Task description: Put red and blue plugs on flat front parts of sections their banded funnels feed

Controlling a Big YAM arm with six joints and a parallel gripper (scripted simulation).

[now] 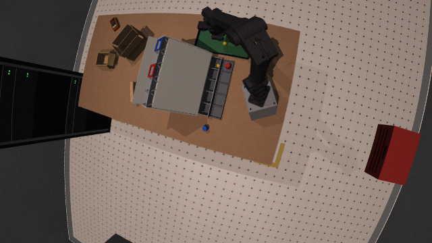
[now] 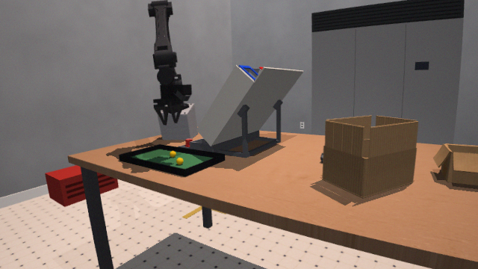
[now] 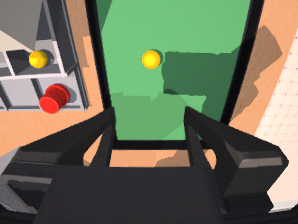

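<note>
Now: hand 20 mm short of the green tray, 30 mm to the left of it and 140 mm above it. From my hand the other things lie so: cardboard box: 680 mm ahead, 180 mm to the left, 80 mm below; then sloped grey cover: 90 mm ahead, 320 mm to the left, 60 mm above.
</note>
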